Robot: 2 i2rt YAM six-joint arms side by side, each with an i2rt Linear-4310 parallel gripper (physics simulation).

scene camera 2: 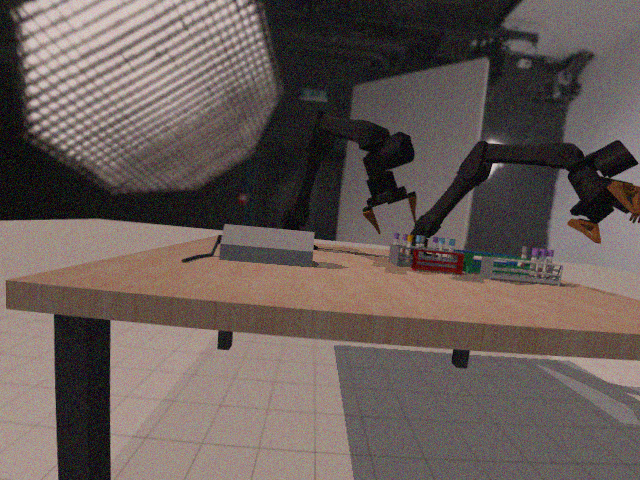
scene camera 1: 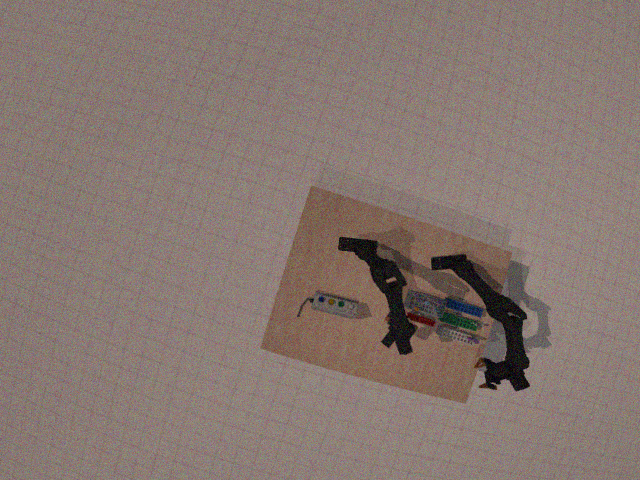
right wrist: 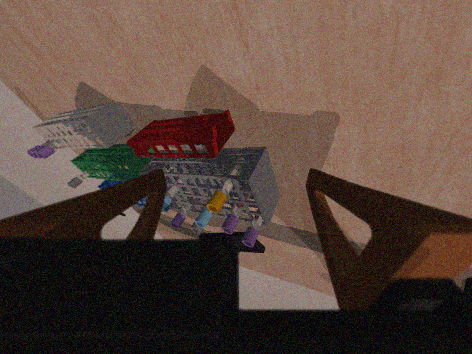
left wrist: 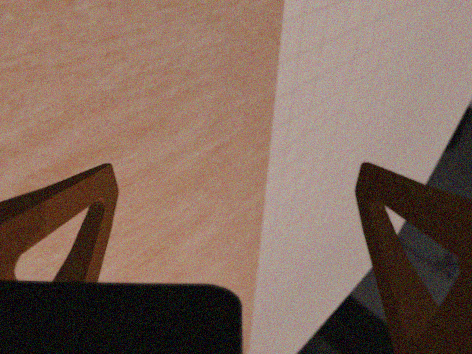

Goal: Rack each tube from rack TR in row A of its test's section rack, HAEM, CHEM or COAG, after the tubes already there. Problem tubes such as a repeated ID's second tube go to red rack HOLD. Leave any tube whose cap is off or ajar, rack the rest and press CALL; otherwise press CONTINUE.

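Seen in the pictures: left gripper, fingertip midpoint: (scene camera 2: 616,229) (scene camera 1: 476,377) (left wrist: 236,176); right gripper, fingertip midpoint: (scene camera 2: 397,228) (right wrist: 236,177); left arm's base at its link origin: (scene camera 1: 448,262) (right wrist: 229,240); right arm's base at its link origin: (scene camera 1: 357,245).
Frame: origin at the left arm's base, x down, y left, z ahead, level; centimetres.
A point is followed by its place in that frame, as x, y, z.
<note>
Grey rack TR (scene camera 1: 410,298) @(-5.4, -25.3, 16.0) (scene camera 2: 395,255) @(-2.8, -26.4, 18.5) (right wrist: 265,185) @(-3.2, -25.9, 17.3) holds several upright tubes with purple, light blue and yellow caps (right wrist: 216,200) @(-8.7, -24.2, 21.3). Red rack HOLD (scene camera 1: 421,318) @(-5.7, -20.2, 26.9) (right wrist: 187,132) @(-1.3, -19.3, 27.9) stands in front; no tube shows in it. The green rack (scene camera 1: 460,320) @(-5.8, 1.2, 30.7) (right wrist: 107,157) @(-3.0, 2.2, 33.5) has a grey-capped tube (right wrist: 75,181) @(-8.4, 9.3, 34.3) at its far end. The white rack (scene camera 1: 452,333) @(-1.3, -1.2, 38.9) (right wrist: 107,120) @(-3.1, -9.5, 36.4) holds purple-capped tubes (scene camera 2: 542,253) @(-8.2, 5.5, 41.5) (right wrist: 41,151) @(-9.0, 3.5, 40.5). Blue rack (scene camera 1: 464,307) @(-5.6, 4.0, 24.1) is partly hidden in the wrist view. Labels are unreadable. My right gripper (scene camera 2: 397,227) @(-11.1, -32.0, 24.8) (right wrist: 236,177) @(-11.1, -32.0, 24.8) is open and empty above TR. My left gripper (scene camera 2: 615,231) @(-15.9, 2.6, 56.9) (left wrist: 236,176) @(-15.9, 2.6, 56.9) is open and empty.
A button box (scene camera 1: 336,304) @(-7.1, -62.6, 14.9) (scene camera 2: 266,242) @(-5.0, -66.0, 19.7) with blue, yellow, green and white buttons and a cable stands left of the racks on the wooden table (scene camera 1: 320,217) @(0.0, -67.6, -29.5) (scene camera 2: 170,289) @(0.0, -84.4, 41.5). The left gripper hangs high by the table's right edge.
</note>
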